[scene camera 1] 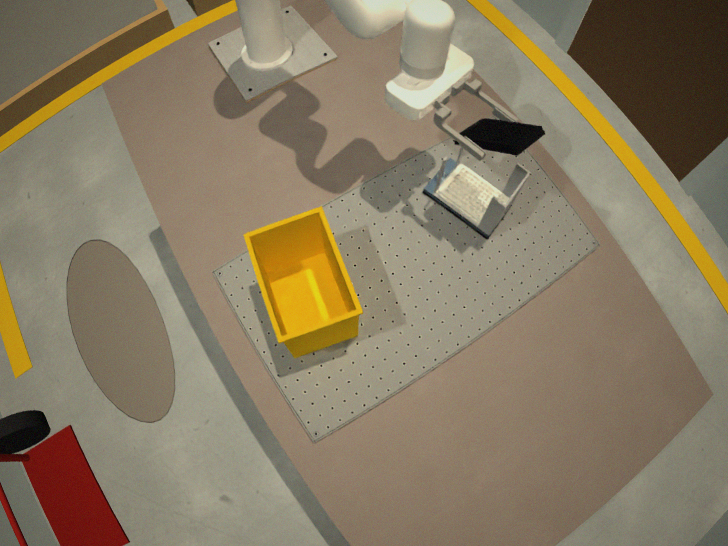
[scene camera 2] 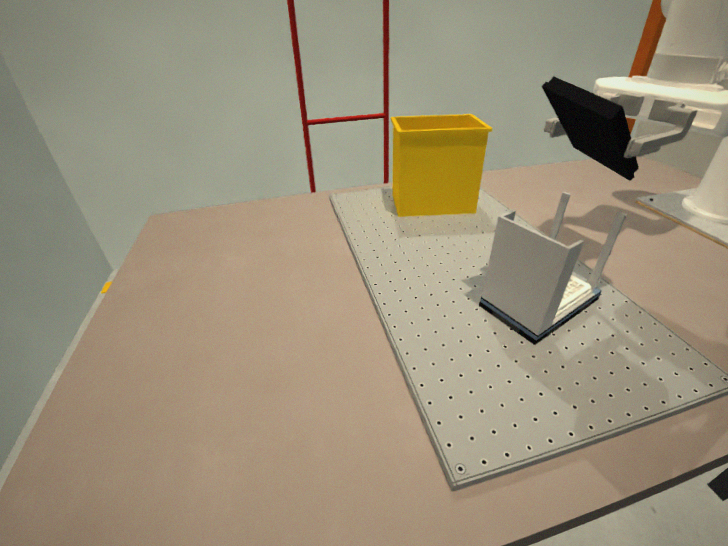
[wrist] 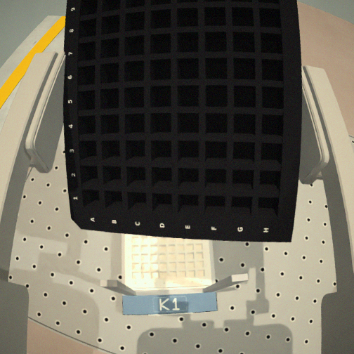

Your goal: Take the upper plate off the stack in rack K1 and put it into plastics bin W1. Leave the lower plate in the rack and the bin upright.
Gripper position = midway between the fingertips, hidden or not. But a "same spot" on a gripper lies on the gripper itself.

Scene:
My gripper shows in scene camera 1, in scene camera 2 (587,138) and in the wrist view. A yellow plastics bin W1 shows in scene camera 1 and in scene camera 2; in the wrist view it is out of frame. One and the same spot on the yellow plastics bin W1: (scene camera 2: 438,160) is (scene camera 1: 339,275). The same spot on my gripper: (wrist: 319,156) is (scene camera 1: 465,136).

